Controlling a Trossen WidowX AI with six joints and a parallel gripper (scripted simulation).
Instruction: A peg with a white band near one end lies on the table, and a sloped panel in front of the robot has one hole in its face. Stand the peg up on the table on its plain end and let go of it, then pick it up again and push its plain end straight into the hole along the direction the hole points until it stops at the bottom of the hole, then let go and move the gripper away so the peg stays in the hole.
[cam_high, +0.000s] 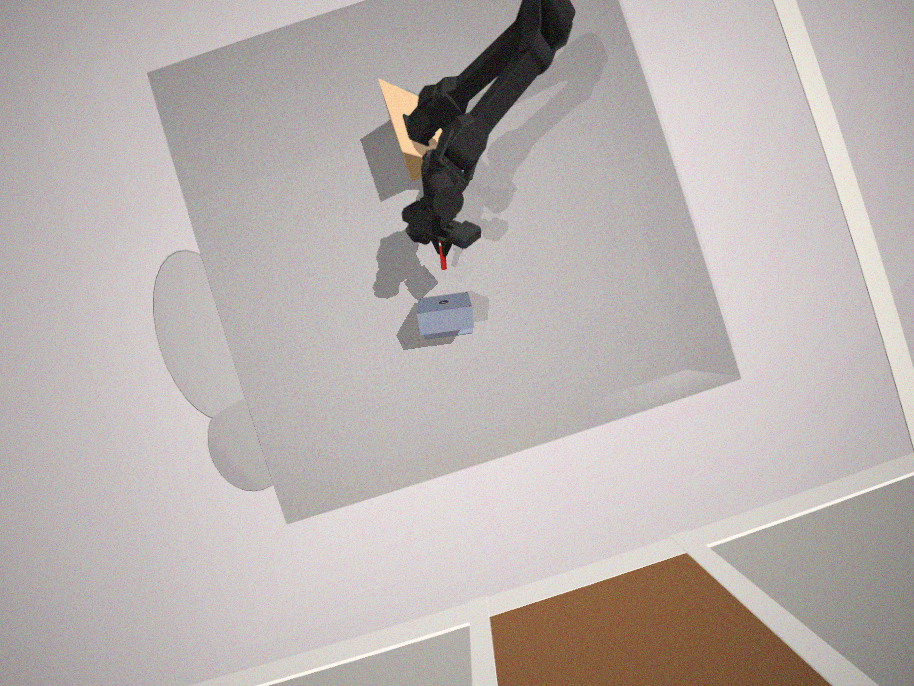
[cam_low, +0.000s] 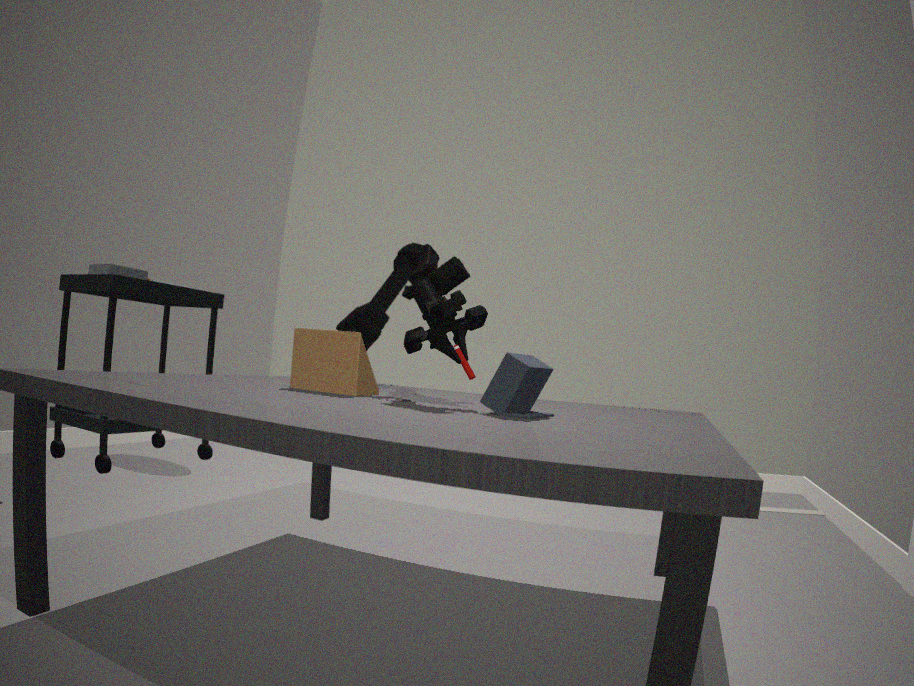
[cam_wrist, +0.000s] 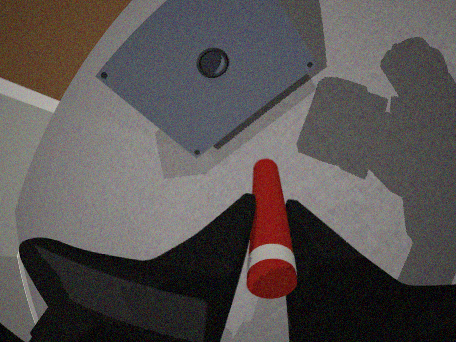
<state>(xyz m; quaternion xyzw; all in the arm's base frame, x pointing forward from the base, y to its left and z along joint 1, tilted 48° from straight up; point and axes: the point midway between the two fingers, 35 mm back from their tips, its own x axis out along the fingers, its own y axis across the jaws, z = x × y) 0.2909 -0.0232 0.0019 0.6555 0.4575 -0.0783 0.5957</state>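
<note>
Right now the sloped panel is 130 mm ahead of my gripper tip, 30 mm to the right of it and 40 mm below it. Also, from my gripper tip: red peg 10 mm behind, 10 mm above.
</note>
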